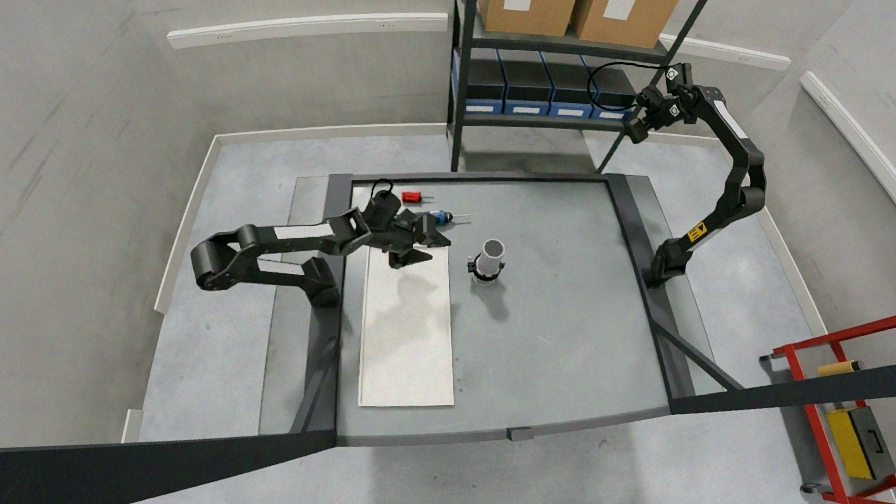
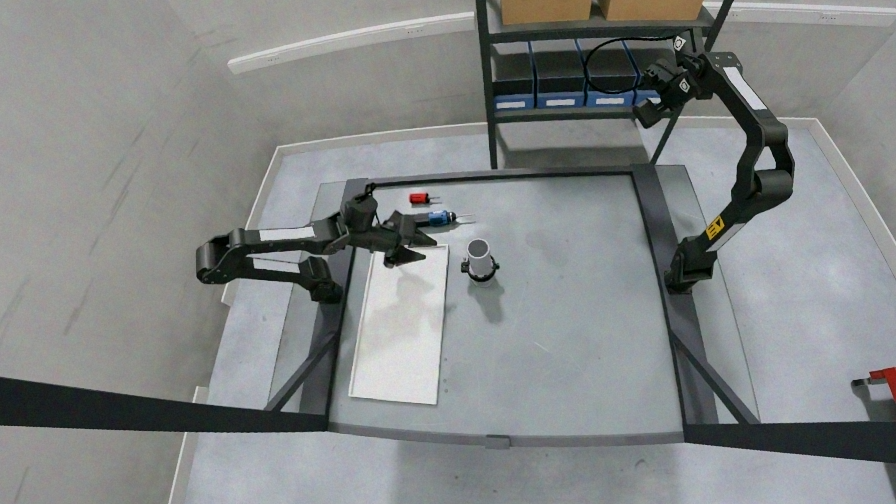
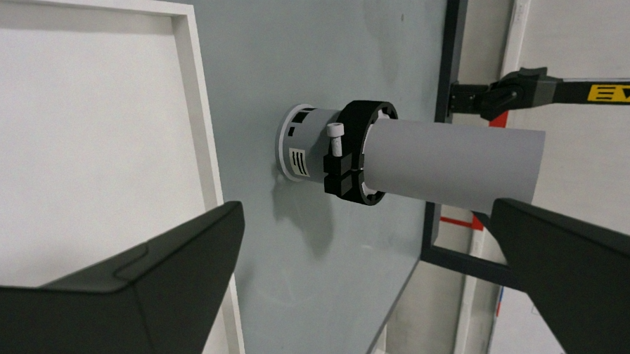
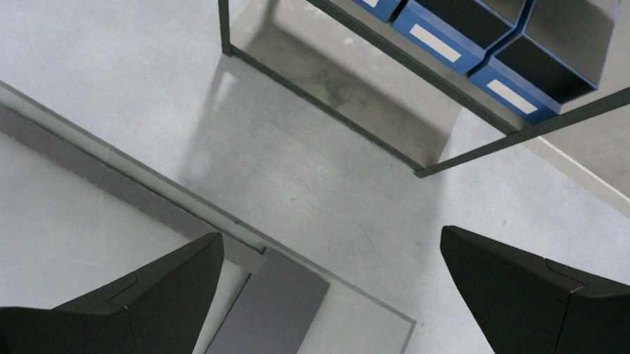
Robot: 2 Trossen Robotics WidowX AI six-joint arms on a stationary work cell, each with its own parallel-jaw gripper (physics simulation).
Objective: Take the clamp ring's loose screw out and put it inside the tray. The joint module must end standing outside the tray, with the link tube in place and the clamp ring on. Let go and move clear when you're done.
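The joint module (image 3: 316,127) stands upright on the table, right of the white tray (image 1: 407,357) (image 2: 397,351) (image 3: 90,125). The grey link tube (image 1: 493,249) (image 2: 478,249) (image 3: 450,160) rises from its top. The black clamp ring (image 3: 356,127) sits around the joint. The light screw (image 3: 335,131) is in the ring's split lug, its head and part of its shank standing out. My left gripper (image 1: 440,249) (image 2: 431,250) (image 3: 364,212) is open and empty above the tray's far end, pointing toward the module, apart from it. My right gripper (image 4: 332,240) is open and empty, raised beyond the table's far right.
A blue screwdriver (image 1: 442,217) (image 2: 441,218) lies beyond the tray, its handle partly hidden by the left arm. A smaller red screwdriver (image 1: 411,196) (image 2: 418,198) lies farther back. A dark frame (image 1: 635,263) edges the table. A shelf rack (image 1: 459,144) stands behind it.
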